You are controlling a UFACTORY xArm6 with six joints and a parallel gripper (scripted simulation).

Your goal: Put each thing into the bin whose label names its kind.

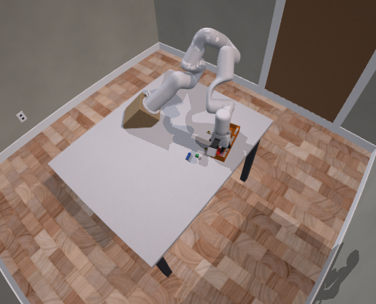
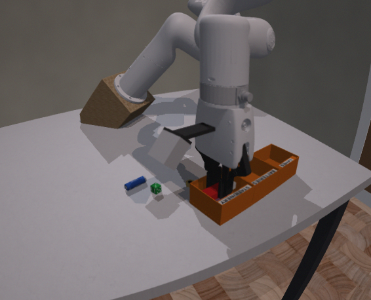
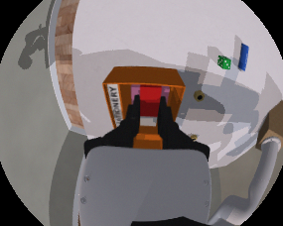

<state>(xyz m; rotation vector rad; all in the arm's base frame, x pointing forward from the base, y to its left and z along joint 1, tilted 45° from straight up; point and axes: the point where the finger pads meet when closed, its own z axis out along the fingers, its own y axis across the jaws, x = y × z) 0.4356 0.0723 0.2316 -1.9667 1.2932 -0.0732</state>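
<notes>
Now: hand 10 mm to the right of the red-and-white eraser and 20 mm above it. Also, from my hand: orange three-part bin: 40 mm behind, 80 mm to the left, 20 mm below; pink eraser: 40 mm below; green die: 50 mm behind, 120 mm to the right, 40 mm below.
</notes>
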